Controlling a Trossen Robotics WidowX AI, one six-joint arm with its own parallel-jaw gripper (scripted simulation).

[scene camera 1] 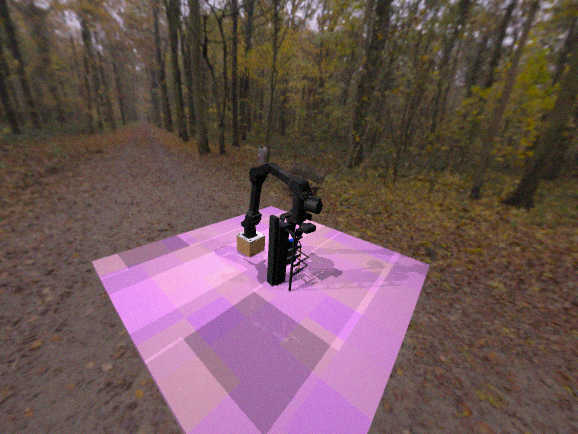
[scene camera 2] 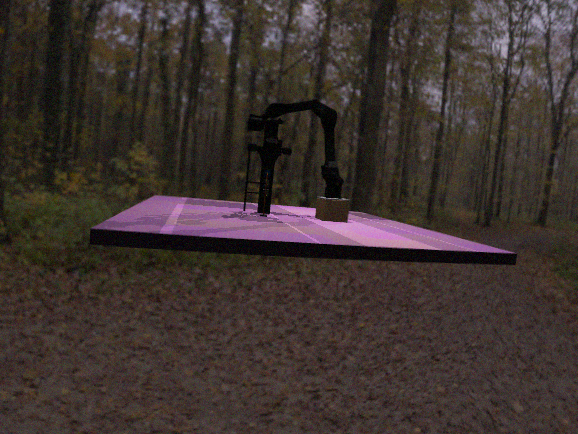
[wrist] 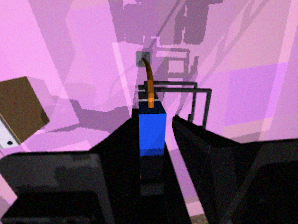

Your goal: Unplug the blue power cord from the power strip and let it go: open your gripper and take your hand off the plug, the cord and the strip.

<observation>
In view: my gripper [wrist: 153,121] and a blue plug [wrist: 152,121].
</observation>
